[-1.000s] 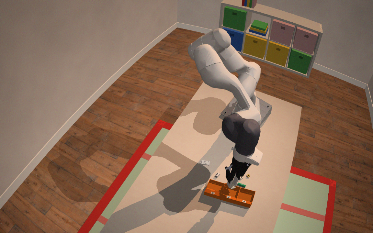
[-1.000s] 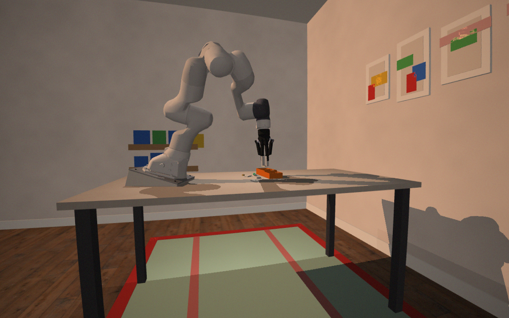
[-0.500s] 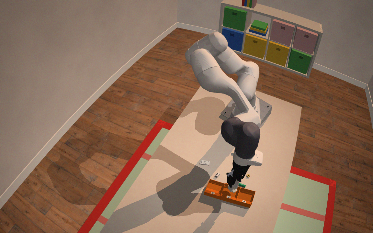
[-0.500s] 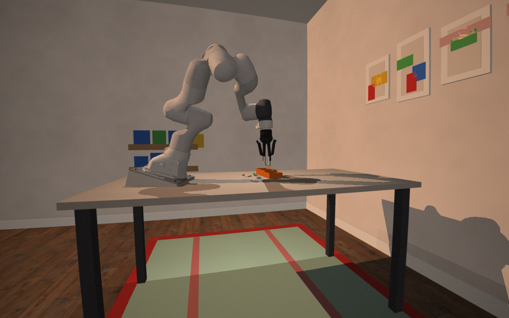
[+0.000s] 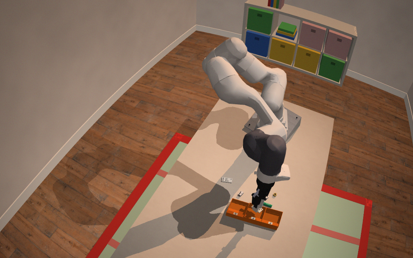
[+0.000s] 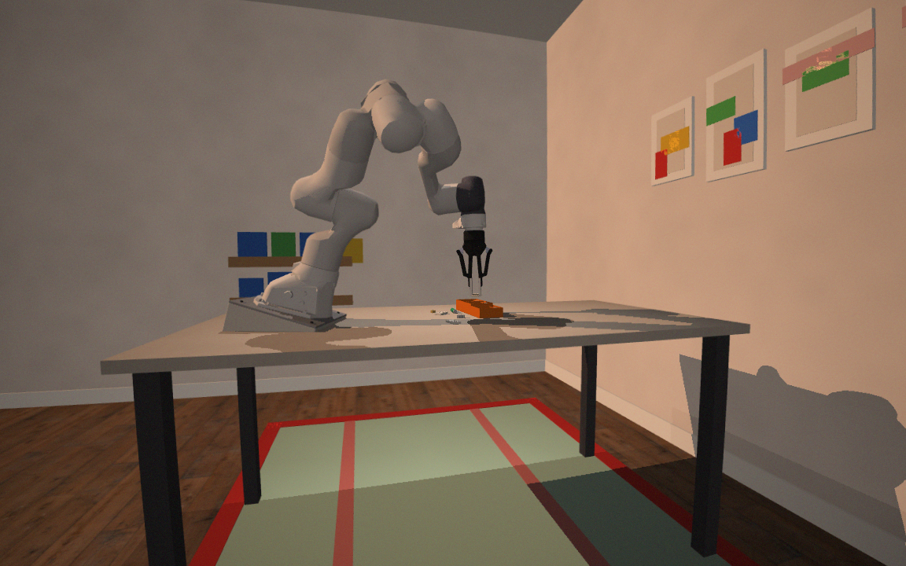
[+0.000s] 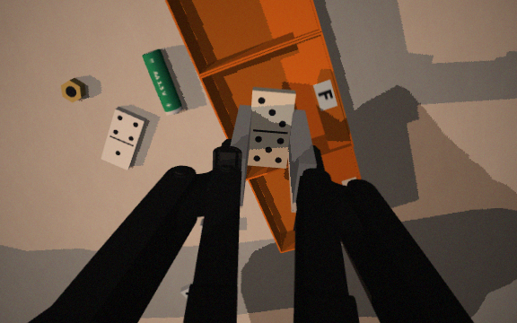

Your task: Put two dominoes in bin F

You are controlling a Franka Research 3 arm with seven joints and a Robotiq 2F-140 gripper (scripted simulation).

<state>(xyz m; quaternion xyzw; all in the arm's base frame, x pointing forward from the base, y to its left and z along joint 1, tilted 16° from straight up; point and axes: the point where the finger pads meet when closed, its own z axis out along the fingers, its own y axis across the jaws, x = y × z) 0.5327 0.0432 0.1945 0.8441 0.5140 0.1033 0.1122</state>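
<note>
My gripper is now 1 cm short of the orange three-compartment bin and 8 cm above it. From my hand the other things lie so: brass nut 14 cm behind, 7 cm to the left, 9 cm below; green battery 7 cm behind, 5 cm to the left, 9 cm below; grey ribbed item 9 cm behind, 9 cm to the right, 9 cm below.
</note>
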